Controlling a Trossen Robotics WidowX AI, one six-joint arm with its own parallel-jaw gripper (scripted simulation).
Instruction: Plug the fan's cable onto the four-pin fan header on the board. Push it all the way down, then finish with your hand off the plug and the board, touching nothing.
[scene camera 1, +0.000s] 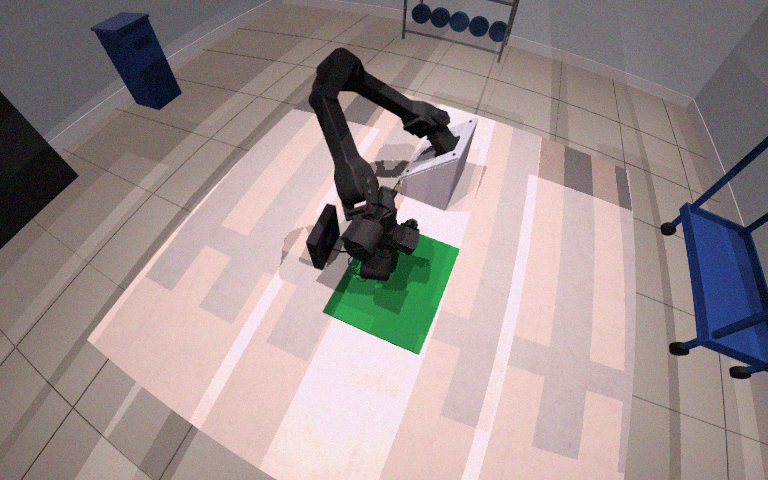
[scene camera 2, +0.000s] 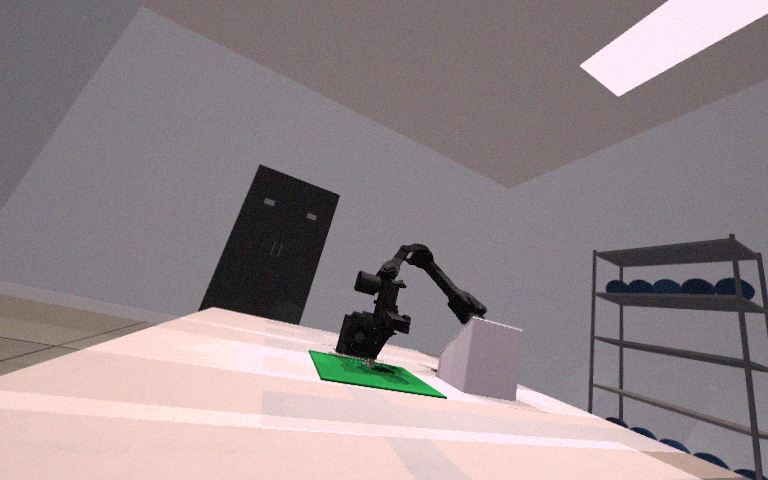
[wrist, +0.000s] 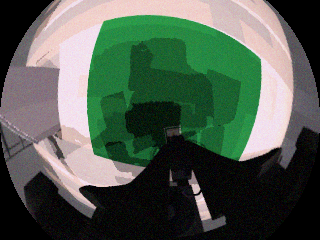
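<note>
My gripper (scene camera 1: 379, 259). Gripper (scene camera 2: 373, 354) visible too. Wrist view, same gripper (wrist: 176, 146).
</note>
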